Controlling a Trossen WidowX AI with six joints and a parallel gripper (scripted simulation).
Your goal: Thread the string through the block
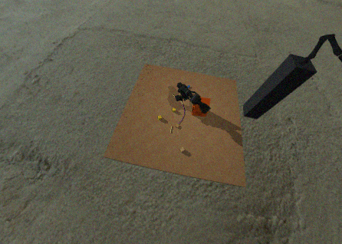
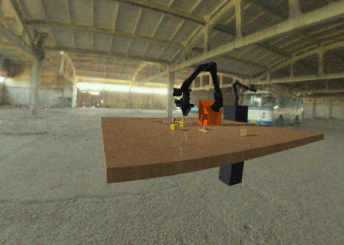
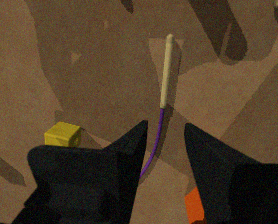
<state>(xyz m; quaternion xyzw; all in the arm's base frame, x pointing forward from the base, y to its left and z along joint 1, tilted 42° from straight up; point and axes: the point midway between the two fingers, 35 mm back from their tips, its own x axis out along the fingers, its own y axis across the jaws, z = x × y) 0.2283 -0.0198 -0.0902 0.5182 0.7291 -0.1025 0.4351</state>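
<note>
Now: the round button 290 mm to the left of my gripper tip and 50 mm below it. Also, from my gripper tip: blue piece: 280 mm to the right, 50 mm below, 30 mm behind; tan cube: 520 mm to the left, 100 mm behind, 40 mm below.
</note>
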